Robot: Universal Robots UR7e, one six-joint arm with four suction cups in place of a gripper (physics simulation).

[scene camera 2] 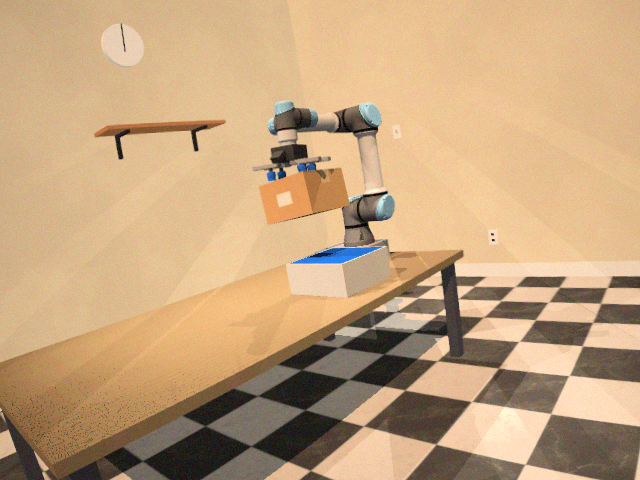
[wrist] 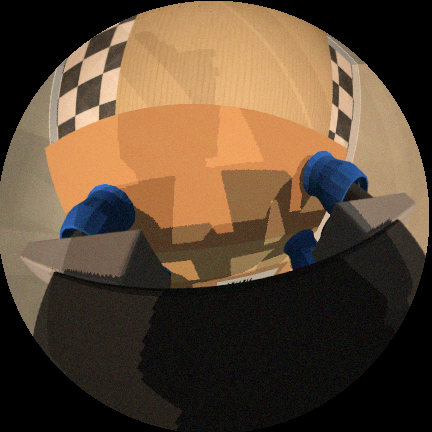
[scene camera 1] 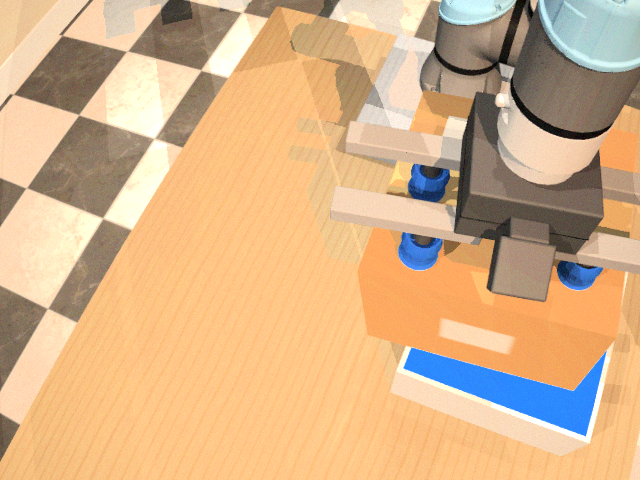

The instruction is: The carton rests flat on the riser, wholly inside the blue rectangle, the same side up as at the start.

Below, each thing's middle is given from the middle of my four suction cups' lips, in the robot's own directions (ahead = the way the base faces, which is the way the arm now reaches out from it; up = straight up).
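Riser (scene camera 1: 557, 420): 39 cm below my suction cup, 10 cm to the left, 5 cm behind. Carton (scene camera 1: 446, 310): 9 cm below my suction cup, 4 cm behind, 2 cm to the left. Nearest to my suction cup of the things named here, going by their middles: the carton.
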